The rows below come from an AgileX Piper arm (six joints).
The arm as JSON. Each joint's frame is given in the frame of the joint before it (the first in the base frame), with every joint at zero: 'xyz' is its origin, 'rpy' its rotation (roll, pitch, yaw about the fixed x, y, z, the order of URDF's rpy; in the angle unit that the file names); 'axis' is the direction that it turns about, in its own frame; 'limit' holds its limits. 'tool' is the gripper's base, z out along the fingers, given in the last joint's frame.
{
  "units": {
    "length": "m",
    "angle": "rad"
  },
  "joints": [
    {
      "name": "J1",
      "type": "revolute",
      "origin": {
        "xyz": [
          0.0,
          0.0,
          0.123
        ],
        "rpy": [
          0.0,
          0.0,
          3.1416
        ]
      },
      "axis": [
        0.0,
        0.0,
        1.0
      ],
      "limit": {
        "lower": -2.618,
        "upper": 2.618
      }
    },
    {
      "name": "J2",
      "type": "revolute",
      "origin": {
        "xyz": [
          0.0,
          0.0,
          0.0
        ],
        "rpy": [
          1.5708,
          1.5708,
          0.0
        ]
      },
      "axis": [
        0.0,
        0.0,
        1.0
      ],
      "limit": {
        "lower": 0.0,
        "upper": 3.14
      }
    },
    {
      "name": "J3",
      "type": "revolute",
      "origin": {
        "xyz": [
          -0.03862,
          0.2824,
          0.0
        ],
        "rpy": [
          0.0,
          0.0,
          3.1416
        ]
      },
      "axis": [
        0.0,
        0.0,
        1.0
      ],
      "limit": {
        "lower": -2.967,
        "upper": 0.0
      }
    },
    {
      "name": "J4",
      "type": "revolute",
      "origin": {
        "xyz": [
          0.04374,
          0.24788,
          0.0
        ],
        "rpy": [
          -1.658,
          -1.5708,
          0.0
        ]
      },
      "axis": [
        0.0,
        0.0,
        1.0
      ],
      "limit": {
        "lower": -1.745,
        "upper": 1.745
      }
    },
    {
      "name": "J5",
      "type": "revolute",
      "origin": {
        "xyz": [
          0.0,
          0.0,
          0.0
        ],
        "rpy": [
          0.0,
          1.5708,
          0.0
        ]
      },
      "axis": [
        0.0,
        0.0,
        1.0
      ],
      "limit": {
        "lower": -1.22,
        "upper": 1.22
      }
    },
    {
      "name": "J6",
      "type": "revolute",
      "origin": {
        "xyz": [
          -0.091,
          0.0,
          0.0
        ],
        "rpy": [
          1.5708,
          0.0,
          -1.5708
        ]
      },
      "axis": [
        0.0,
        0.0,
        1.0
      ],
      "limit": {
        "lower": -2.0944,
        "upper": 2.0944
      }
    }
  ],
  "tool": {
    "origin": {
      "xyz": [
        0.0,
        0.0,
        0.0
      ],
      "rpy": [
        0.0,
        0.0,
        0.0
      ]
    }
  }
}
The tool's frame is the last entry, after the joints.
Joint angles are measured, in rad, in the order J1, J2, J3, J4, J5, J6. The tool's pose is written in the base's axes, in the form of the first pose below.
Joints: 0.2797 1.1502 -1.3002 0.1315 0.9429 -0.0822
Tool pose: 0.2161 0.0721 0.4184 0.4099 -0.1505 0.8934 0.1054
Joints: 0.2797 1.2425 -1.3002 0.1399 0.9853 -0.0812
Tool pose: 0.2384 0.0795 0.3937 0.3478 -0.1522 0.9194 0.1032
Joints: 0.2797 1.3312 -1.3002 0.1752 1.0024 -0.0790
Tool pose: 0.2585 0.0882 0.3699 0.2961 -0.1473 0.9367 0.1149
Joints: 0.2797 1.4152 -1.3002 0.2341 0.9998 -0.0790
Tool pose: 0.2765 0.0979 0.3472 0.2539 -0.1368 0.9475 0.1377
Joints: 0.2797 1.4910 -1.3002 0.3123 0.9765 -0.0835
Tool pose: 0.2924 0.1081 0.3269 0.2245 -0.1208 0.9521 0.1689
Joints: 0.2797 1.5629 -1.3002 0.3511 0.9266 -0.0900
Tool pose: 0.3093 0.1149 0.3067 0.2124 -0.1076 0.9542 0.1811
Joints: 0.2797 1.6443 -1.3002 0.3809 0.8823 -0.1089
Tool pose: 0.3260 0.1208 0.2816 0.1951 -0.1006 0.9577 0.1859
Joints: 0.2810 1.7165 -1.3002 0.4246 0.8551 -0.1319
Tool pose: 0.3379 0.1270 0.2581 0.1737 -0.0938 0.9605 0.1961
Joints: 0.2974 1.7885 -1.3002 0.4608 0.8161 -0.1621
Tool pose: 0.3474 0.1373 0.2337 0.1579 -0.0968 0.9616 0.2024
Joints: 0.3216 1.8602 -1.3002 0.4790 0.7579 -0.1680
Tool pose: 0.3556 0.1489 0.2085 0.1493 -0.0941 0.9634 0.2019
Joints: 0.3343 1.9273 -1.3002 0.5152 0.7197 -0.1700
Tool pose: 0.3615 0.1569 0.1842 0.1333 -0.0803 0.9658 0.2072
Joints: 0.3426 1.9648 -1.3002 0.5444 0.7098 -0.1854
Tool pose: 0.3630 0.1621 0.1703 0.1198 -0.0778 0.9667 0.2123
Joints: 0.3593 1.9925 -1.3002 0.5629 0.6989 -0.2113
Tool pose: 0.3622 0.1694 0.1599 0.1122 -0.0886 0.9663 0.2143
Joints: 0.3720 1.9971 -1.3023 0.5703 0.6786 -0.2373
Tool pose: 0.3624 0.1745 0.1591 0.1219 -0.1020 0.9637 0.2145
